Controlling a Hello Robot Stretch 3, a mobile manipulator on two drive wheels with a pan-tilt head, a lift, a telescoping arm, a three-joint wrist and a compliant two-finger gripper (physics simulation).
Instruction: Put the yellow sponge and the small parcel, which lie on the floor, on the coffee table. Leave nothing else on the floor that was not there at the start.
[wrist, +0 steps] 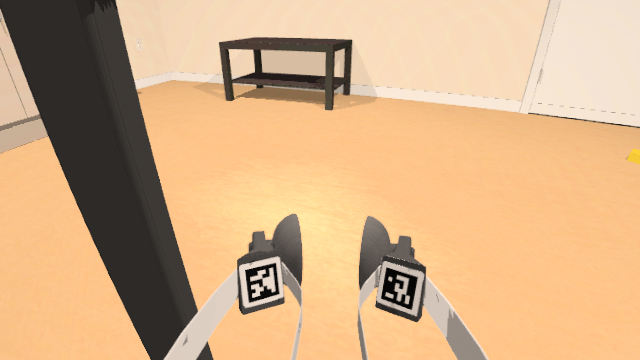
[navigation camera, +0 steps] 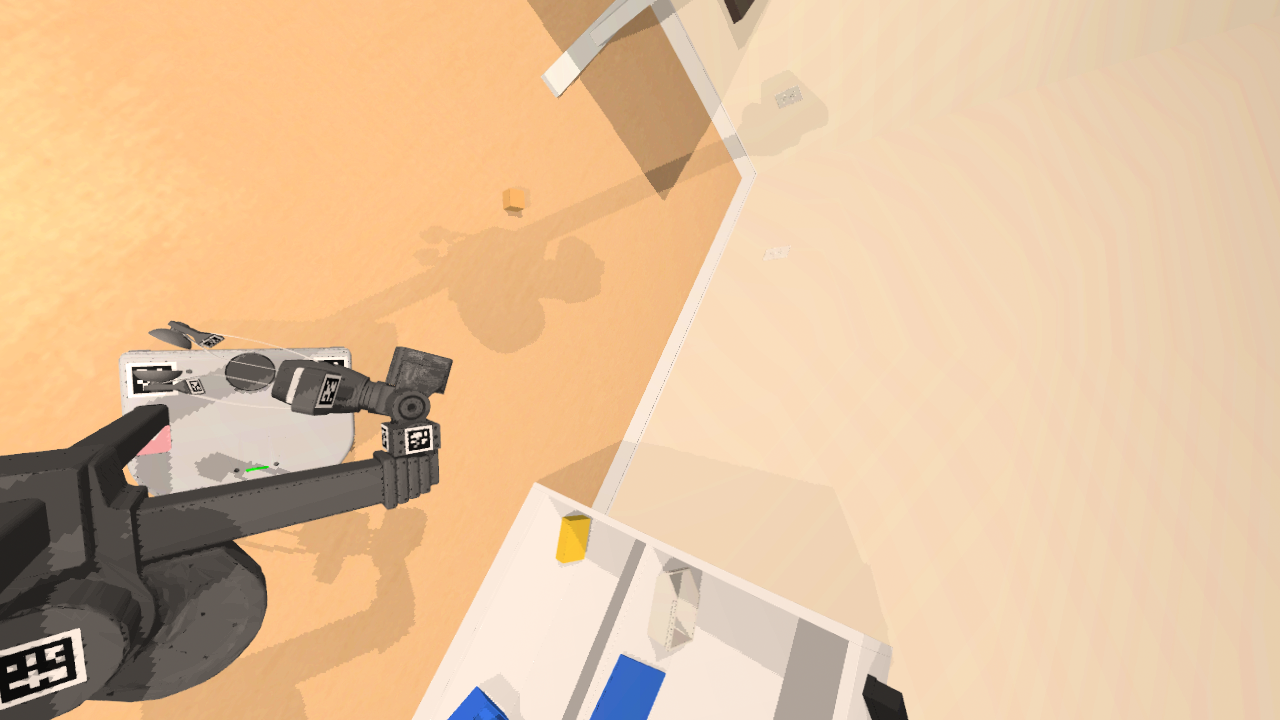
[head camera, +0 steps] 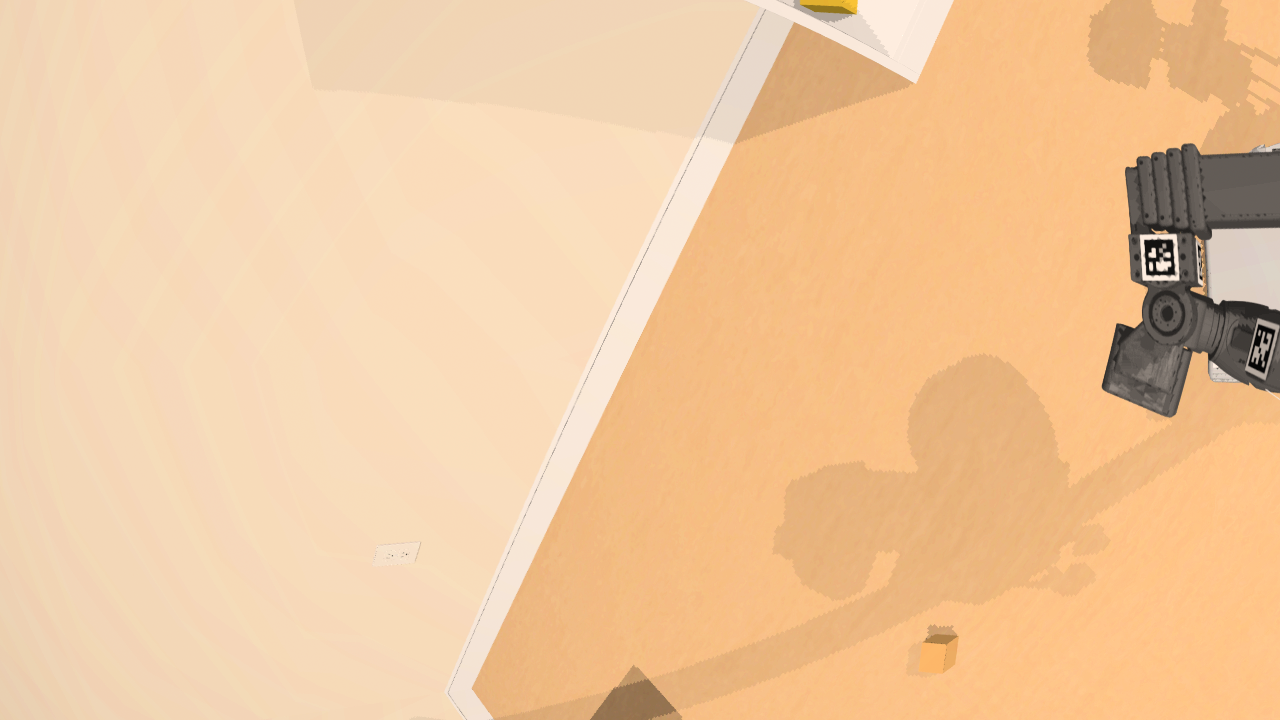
Labels:
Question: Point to the gripper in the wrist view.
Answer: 330, 240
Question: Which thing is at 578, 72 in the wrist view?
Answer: A white door.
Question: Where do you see a dark brown coffee table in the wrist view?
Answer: At 329, 83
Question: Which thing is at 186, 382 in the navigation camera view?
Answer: The gripper.

